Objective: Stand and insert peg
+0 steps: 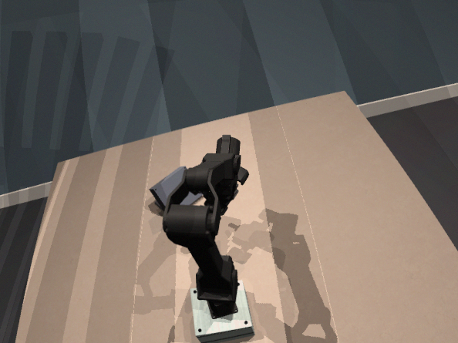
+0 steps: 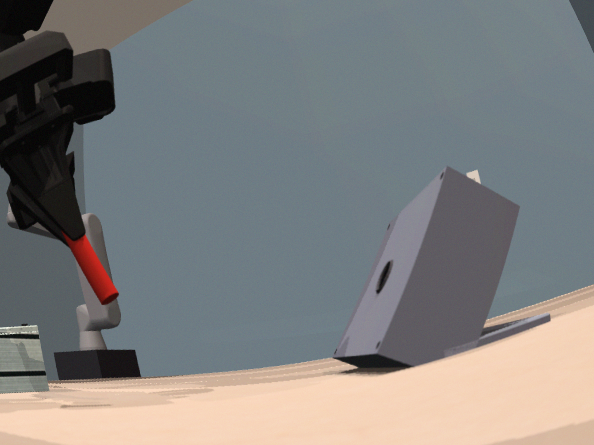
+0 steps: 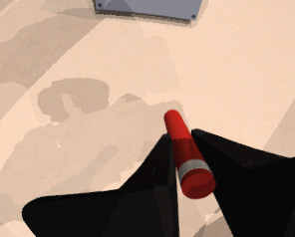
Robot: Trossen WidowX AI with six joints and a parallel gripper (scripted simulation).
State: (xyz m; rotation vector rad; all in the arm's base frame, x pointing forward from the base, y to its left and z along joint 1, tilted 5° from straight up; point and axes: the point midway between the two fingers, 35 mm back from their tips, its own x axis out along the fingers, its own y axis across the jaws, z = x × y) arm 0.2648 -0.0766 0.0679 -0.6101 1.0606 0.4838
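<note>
My gripper tip is now 180 mm short of the sloped panel, 110 mm to the right of it and 60 mm above it. Round my gripper tip: red peg (10 mm behind, 10 mm above).
</note>
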